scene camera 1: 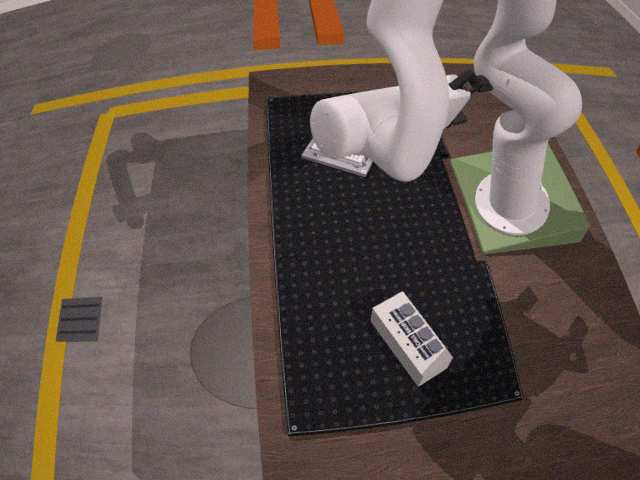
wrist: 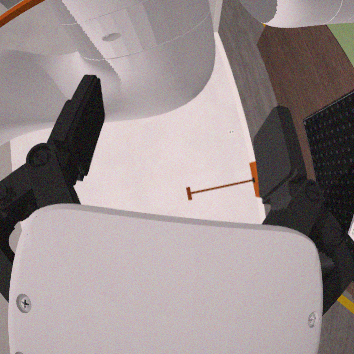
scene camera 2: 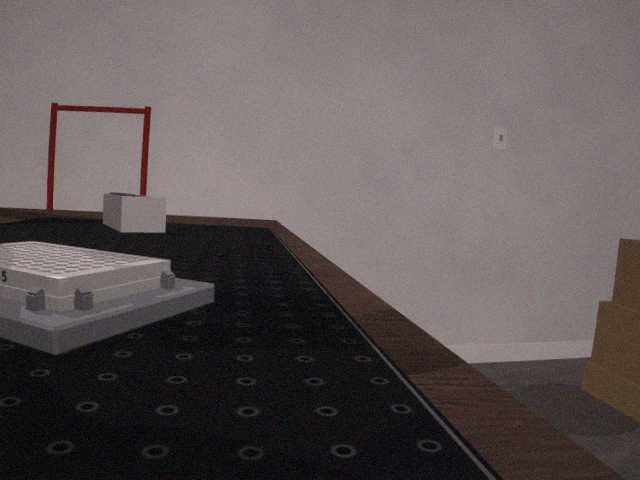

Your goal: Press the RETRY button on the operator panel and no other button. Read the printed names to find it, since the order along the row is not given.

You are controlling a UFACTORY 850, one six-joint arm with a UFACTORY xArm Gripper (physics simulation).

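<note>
The operator panel (scene camera 1: pixel 395 341) (scene camera 2: pixel 142 214) is a white box on the black perforated board (scene camera 1: pixel 336 232), near the board's lower right part in the first scene view. Its top carries a row of several round grey buttons (scene camera 1: pixel 423 333) with small dark name labels beside them. The names are too small to read, so I cannot tell which button is RETRY. My gripper (scene camera 1: pixel 476 102) (wrist: pixel 185 105) is open and empty, its black fingers wide apart. It is raised at the far end of the table, well away from the panel. The panel's buttons do not show in the wrist view.
A grey holder (scene camera 1: pixel 334 166) (scene camera 2: pixel 155 308) with a white well plate (scene camera 2: pixel 111 289) sits on the board's far part, partly hidden by the arm in the first scene view. The arm's base stands on a green block (scene camera 1: pixel 537 245) beside the board. A red frame (scene camera 2: pixel 100 109) stands behind the table.
</note>
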